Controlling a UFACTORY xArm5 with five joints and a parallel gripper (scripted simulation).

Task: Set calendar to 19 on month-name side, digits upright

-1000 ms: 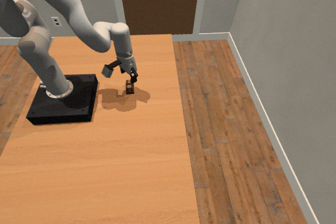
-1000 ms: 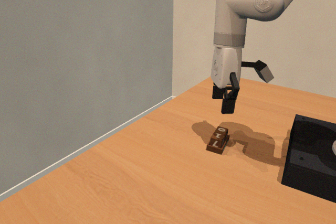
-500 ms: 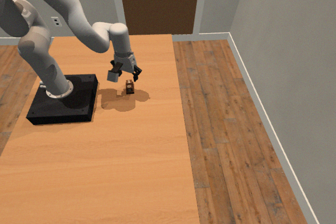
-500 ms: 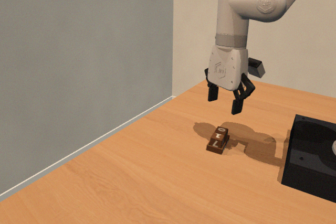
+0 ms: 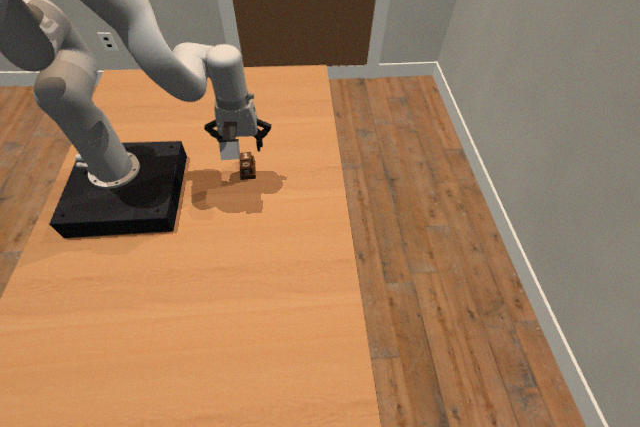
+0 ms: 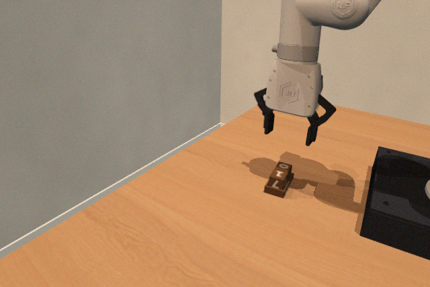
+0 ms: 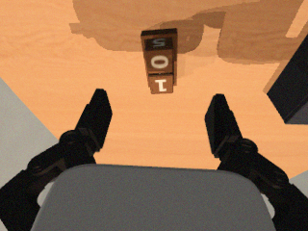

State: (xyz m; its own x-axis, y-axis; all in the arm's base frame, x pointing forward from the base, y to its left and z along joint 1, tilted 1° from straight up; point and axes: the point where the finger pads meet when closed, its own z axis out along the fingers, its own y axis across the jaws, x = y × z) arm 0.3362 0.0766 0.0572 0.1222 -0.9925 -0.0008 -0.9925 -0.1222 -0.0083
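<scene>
My hand is 90 mm above the brown date cube. From my hand the other things lie so: tray (110 mm below, 20 mm to the left).
</scene>
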